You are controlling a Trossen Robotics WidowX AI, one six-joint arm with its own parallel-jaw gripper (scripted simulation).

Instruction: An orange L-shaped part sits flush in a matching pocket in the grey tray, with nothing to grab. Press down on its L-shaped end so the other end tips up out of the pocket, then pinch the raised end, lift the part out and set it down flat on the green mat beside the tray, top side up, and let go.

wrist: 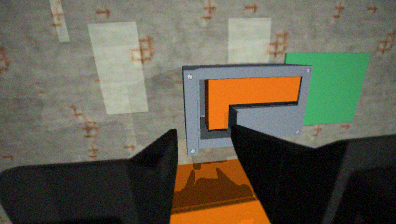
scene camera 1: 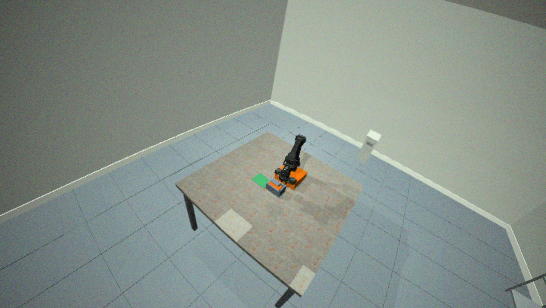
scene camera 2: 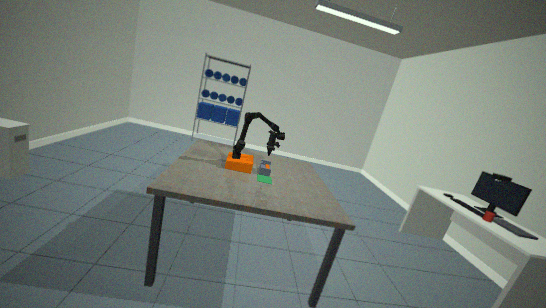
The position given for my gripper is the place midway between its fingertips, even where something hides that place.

In view: my gripper [wrist: 204, 133], an orange L-shaped part [wrist: 219, 93] and a green mat [wrist: 337, 78].
